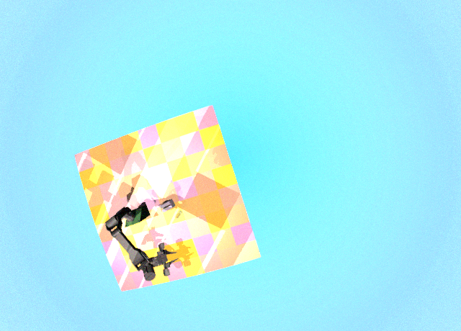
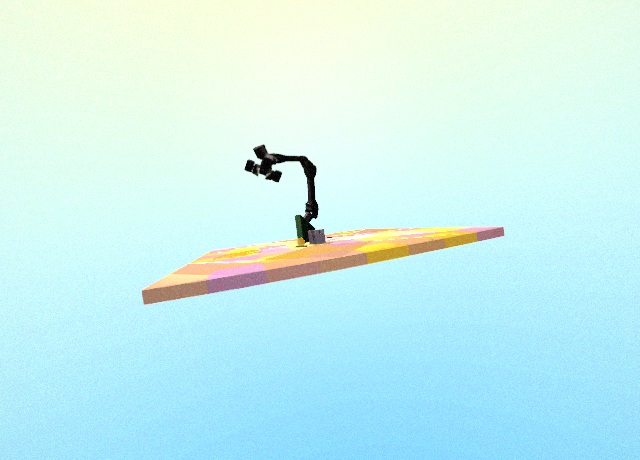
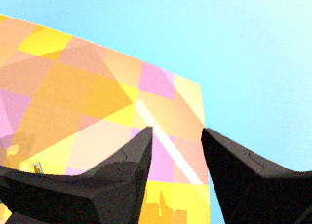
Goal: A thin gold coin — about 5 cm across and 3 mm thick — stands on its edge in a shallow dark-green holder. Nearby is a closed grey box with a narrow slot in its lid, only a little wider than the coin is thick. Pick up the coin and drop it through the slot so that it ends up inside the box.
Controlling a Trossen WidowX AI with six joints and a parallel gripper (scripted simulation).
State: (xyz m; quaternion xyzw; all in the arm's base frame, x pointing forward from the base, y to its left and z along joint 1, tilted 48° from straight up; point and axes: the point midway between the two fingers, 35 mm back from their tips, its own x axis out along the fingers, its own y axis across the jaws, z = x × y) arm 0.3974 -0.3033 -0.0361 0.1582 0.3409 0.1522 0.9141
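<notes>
The coin lies 6 cm behind my gripper tip, 16 cm to the left of it and 34 cm below it.
</notes>
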